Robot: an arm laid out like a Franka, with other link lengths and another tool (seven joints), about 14 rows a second.
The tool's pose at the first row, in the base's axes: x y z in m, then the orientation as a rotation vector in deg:
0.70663, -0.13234, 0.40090, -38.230, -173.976, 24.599
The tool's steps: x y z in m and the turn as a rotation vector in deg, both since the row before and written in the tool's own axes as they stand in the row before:
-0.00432, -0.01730, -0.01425, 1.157, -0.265, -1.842
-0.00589, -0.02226, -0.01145, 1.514, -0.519, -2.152
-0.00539, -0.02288, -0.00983, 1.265, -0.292, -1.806
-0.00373, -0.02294, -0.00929, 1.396, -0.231, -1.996
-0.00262, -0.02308, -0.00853, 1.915, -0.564, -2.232
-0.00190, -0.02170, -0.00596, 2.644, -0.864, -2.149
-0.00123, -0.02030, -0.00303, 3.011, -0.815, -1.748
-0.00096, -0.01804, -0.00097, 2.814, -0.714, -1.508
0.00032, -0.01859, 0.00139, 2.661, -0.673, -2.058
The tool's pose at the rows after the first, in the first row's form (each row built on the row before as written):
0.70432, -0.14545, 0.41945, -35.320, -174.078, 26.399
0.70203, -0.16403, 0.43708, -31.894, -174.241, 28.821
0.69987, -0.18310, 0.45383, -29.022, -174.172, 30.768
0.69687, -0.20159, 0.47043, -25.856, -173.935, 32.858
0.69359, -0.21987, 0.48678, -22.252, -173.707, 35.819
0.69070, -0.23732, 0.50082, -18.678, -173.308, 39.958
0.68809, -0.25410, 0.51241, -15.701, -172.553, 44.618
0.68613, -0.26932, 0.52199, -13.109, -171.667, 48.930
0.68321, -0.28561, 0.53057, -9.690, -170.594, 52.910

